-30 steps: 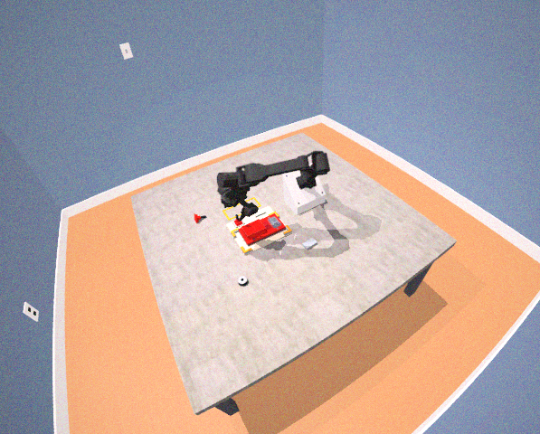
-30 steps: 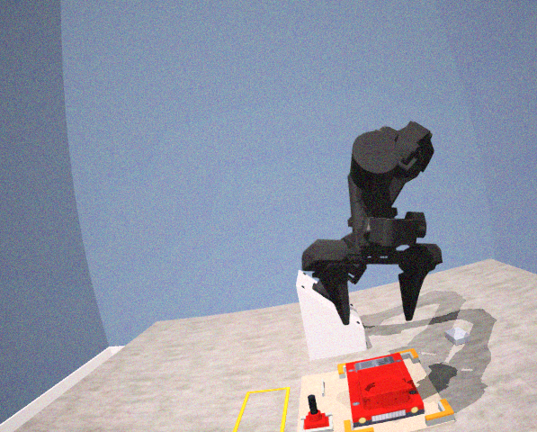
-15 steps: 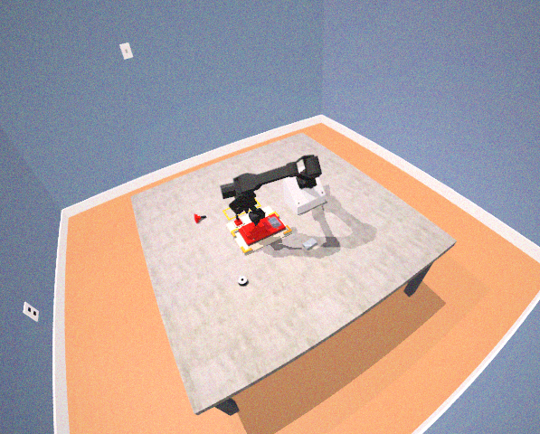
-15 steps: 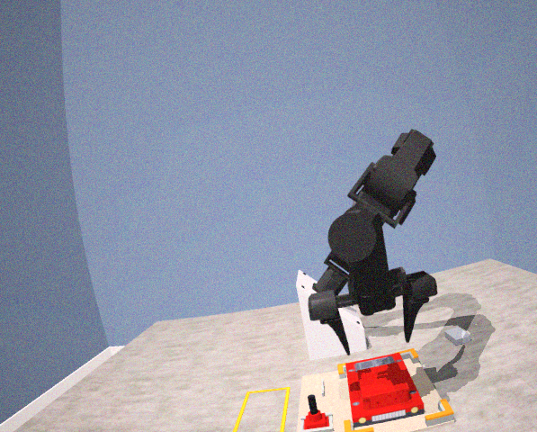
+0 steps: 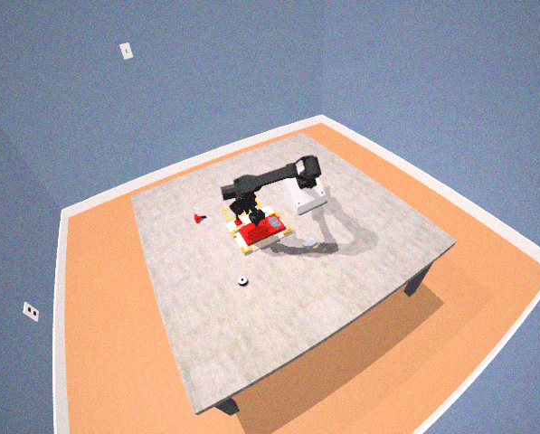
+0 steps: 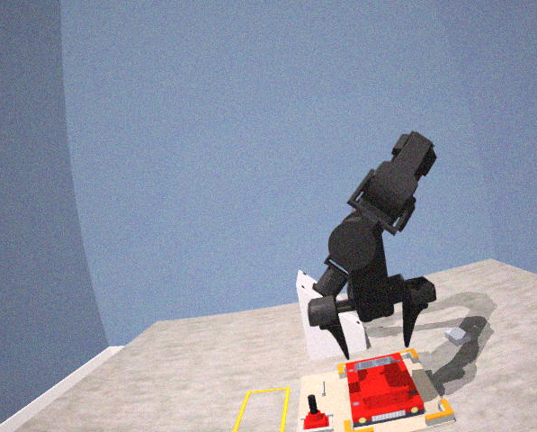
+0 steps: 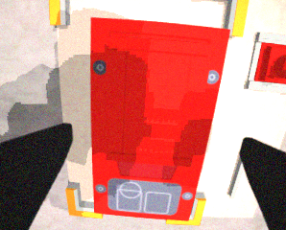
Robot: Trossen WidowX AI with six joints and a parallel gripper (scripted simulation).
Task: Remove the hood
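The red hood is 60 mm below my gripper tip. Round my gripper tip: black-and-white wheel: 160 mm ahead, 210 mm to the left, 90 mm below.
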